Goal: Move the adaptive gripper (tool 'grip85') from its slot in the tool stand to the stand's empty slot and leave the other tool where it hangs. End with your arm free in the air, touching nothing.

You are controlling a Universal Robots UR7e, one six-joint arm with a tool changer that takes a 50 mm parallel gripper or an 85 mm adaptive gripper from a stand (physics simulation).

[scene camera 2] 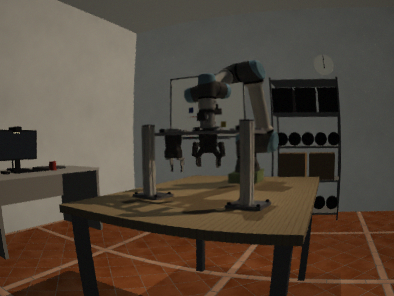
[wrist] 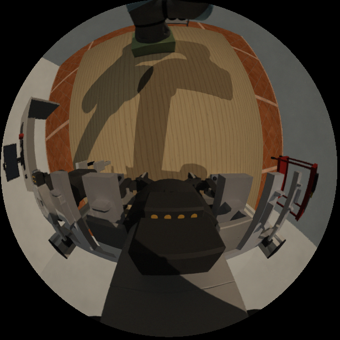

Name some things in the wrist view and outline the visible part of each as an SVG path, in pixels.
A parallel gripper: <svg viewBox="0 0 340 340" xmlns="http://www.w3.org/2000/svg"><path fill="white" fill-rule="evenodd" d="M31 173L34 183L33 192L35 200L45 219L50 224L54 224L57 220L63 220L68 224L60 206L63 201L62 195L52 195L49 193L50 190L54 189L50 173L47 174L47 172L42 173L40 171ZM110 161L87 162L85 160L76 162L76 169L68 172L68 179L77 207L79 201L86 197L82 176L89 172L102 171L105 169L104 166L110 164Z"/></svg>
An adaptive gripper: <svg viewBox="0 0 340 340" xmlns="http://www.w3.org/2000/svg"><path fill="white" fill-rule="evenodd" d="M86 219L89 229L103 251L119 256L122 249L130 245L140 217L177 219L209 216L224 242L225 249L222 253L237 247L252 221L252 217L248 215L218 223L210 210L214 201L216 184L210 178L201 180L200 177L196 177L192 172L188 172L188 179L185 180L166 178L154 181L148 178L147 172L140 174L135 180L125 178L119 185L123 209L127 208L127 204L131 205L131 208L127 212L123 224L99 220L90 216Z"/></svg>
